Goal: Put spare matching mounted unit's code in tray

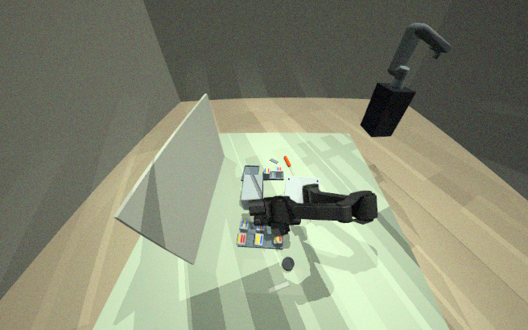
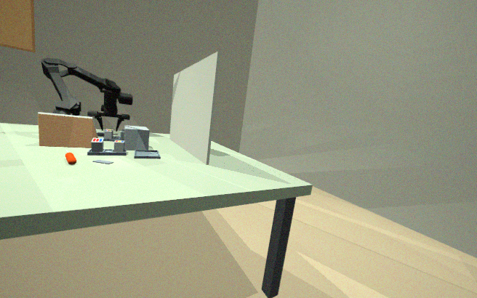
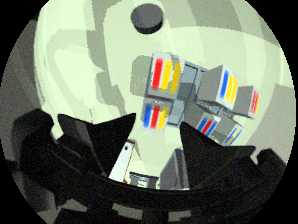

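The flat dark tray is 120 mm ahead of my gripper tip, 370 mm to the right of it and 50 mm below it. The rest, counted from my gripper tip: grey mounted unit: 100 mm ahead, 190 mm to the right; tall grey upright panel: 350 mm ahead, 210 mm to the right, 170 mm above.
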